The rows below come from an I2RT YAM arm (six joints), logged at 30 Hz.
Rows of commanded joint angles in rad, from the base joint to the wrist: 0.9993, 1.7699, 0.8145, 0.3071, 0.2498, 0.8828; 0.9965, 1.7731, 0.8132, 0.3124, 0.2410, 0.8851; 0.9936, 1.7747, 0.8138, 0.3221, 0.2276, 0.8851; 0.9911, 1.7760, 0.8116, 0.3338, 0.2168, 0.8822; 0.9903, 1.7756, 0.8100, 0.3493, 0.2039, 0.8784; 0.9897, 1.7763, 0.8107, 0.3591, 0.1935, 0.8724; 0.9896, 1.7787, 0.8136, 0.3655, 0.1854, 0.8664; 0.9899, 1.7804, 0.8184, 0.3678, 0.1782, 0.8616
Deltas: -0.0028, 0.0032, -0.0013, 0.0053, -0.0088, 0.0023; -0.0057, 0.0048, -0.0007, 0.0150, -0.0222, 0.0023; -0.0082, 0.0061, -0.0029, 0.0267, -0.0330, -0.0006; -0.0090, 0.0057, -0.0045, 0.0422, -0.0459, -0.0044; -0.0096, 0.0064, -0.0038, 0.0520, -0.0563, -0.0104; -0.0097, 0.0088, -0.0009, 0.0584, -0.0644, -0.0164; -0.0094, 0.0105, 0.0039, 0.0607, -0.0716, -0.0212
